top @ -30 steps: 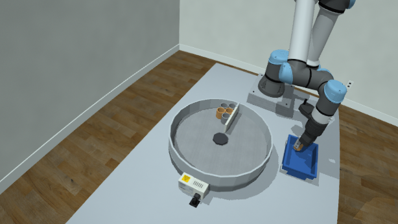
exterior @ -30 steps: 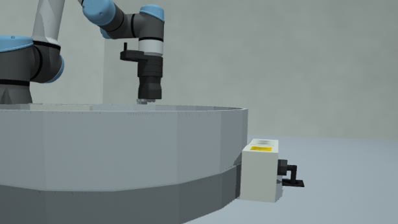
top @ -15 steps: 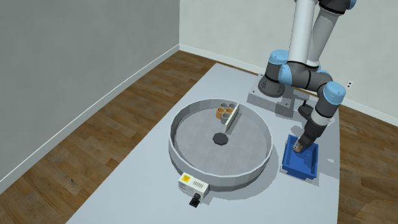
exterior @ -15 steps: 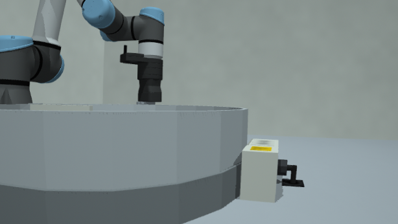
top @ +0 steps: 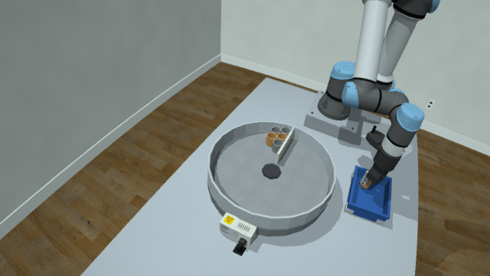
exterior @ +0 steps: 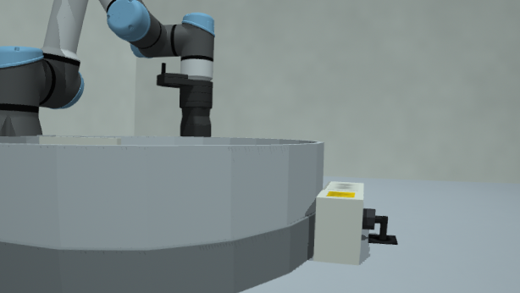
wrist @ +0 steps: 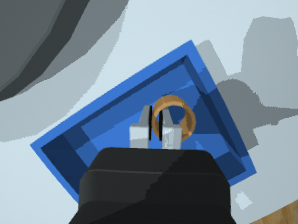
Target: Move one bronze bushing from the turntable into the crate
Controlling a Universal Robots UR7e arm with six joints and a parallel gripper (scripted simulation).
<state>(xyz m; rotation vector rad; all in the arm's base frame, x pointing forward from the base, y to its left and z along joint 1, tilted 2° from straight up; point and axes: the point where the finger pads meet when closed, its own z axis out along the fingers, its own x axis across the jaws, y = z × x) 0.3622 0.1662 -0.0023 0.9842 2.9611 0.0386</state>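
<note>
Right now the blue crate is 3 cm to the left of my hand, 3 cm below it and 3 cm ahead of it. Also, from my hand: round grey turntable (33 cm to the right, 9 cm ahead).
</note>
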